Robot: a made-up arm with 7 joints. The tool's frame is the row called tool. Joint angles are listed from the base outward.
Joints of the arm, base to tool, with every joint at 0 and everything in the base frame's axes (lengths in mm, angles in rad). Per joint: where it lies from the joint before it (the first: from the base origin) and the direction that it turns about. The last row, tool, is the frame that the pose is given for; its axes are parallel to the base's.
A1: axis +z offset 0 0 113.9
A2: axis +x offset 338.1 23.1 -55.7
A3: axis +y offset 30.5 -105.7 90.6
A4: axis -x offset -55.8 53 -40.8
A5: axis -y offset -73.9 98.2 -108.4
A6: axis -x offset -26 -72.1 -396
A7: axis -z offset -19.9 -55.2 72
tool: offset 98.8 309 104.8
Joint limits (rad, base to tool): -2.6..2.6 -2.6..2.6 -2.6..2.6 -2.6..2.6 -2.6..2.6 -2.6..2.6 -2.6..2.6
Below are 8 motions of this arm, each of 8 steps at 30 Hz.
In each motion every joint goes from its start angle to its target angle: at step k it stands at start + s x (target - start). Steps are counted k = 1, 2, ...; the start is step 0. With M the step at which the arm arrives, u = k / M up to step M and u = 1 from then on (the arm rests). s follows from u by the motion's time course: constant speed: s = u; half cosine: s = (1 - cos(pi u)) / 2; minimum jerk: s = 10 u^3 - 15 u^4 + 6 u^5.
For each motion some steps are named. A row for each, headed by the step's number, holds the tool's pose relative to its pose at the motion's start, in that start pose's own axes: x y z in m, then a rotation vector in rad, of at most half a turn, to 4 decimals.
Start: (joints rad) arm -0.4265 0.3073 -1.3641 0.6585 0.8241 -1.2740 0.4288
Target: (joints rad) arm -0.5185 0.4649 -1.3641 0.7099 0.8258 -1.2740 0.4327
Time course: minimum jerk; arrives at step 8
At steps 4, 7, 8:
4: -0.0095 -0.0157 0.0327 -0.0827 -0.0399 -0.0447
7: -0.0194 -0.0282 0.0645 -0.1618 -0.0800 -0.0877
8: -0.0198 -0.0286 0.0655 -0.1644 -0.0813 -0.0891

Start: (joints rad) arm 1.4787 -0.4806 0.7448 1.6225 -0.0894 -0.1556 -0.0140
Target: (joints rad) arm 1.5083 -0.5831 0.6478 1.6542 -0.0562 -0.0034 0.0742
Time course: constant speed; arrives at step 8
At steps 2, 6, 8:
2: 0.0104 -0.0052 -0.0107 -0.0670 0.0016 -0.0521
6: 0.0310 -0.0213 -0.0322 -0.2025 0.0032 -0.1555
8: 0.0409 -0.0322 -0.0429 -0.2710 0.0030 -0.2067

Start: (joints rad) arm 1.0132 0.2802 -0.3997 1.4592 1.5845 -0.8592 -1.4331
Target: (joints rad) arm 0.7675 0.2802 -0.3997 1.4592 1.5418 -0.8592 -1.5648
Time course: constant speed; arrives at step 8
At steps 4, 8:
4: -0.0098 0.0590 0.0741 0.1115 0.0577 0.0007
8: -0.0115 0.1099 0.1561 0.2258 0.1089 0.0003

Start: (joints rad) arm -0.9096 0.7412 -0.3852 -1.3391 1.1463 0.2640 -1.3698
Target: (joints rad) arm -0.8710 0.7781 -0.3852 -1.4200 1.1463 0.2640 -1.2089
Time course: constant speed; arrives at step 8
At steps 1, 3, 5, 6, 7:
1: 0.0125 -0.0017 0.0032 0.0069 -0.0025 -0.0345
3: 0.0372 -0.0065 0.0097 0.0207 -0.0070 -0.1035
5: 0.0613 -0.0131 0.0161 0.0346 -0.0108 -0.1726
6: 0.0731 -0.0169 0.0193 0.0415 -0.0125 -0.2072
7: 0.0846 -0.0212 0.0224 0.0484 -0.0140 -0.2418

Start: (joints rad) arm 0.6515 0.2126 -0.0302 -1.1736 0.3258 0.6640 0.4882
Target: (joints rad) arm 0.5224 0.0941 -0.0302 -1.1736 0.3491 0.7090 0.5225
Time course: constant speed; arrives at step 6
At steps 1, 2, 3, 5, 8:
1: 0.0150 -0.0021 -0.0042 -0.0149 -0.0317 -0.0186
2: 0.0303 -0.0045 -0.0080 -0.0298 -0.0632 -0.0376
3: 0.0457 -0.0073 -0.0116 -0.0449 -0.0946 -0.0569
5: 0.0772 -0.0140 -0.0178 -0.0753 -0.1568 -0.0965
8: 0.0933 -0.0179 -0.0204 -0.0906 -0.1876 -0.1168

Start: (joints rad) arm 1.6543 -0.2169 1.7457 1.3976 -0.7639 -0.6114 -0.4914
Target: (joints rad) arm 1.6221 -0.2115 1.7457 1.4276 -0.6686 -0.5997 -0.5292
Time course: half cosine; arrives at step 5
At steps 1, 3, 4, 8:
1: 0.0001 -0.0016 -0.0015 -0.0052 -0.0061 0.0098
3: 0.0007 -0.0111 -0.0102 -0.0360 -0.0418 0.0673
4: 0.0012 -0.0155 -0.0142 -0.0500 -0.0576 0.0930
8: 0.0014 -0.0173 -0.0158 -0.0554 -0.0637 0.1027

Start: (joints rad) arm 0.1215 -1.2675 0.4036 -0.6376 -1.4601 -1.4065 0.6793
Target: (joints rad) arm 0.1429 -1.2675 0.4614 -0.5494 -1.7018 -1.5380 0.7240
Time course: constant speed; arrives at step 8
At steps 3, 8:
3: -0.0006 -0.0520 0.0083 0.0538 0.0187 -0.1239
8: -0.0153 -0.1415 0.0162 0.1539 0.0469 -0.3282

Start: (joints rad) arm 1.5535 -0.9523 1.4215 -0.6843 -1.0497 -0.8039 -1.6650
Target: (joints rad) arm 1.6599 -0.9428 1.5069 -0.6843 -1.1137 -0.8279 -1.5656
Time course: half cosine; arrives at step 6
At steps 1, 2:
1: 0.0022 0.0013 -0.0007 0.0014 0.0011 -0.0123
2: 0.0082 0.0044 -0.0026 0.0051 0.0041 -0.0461

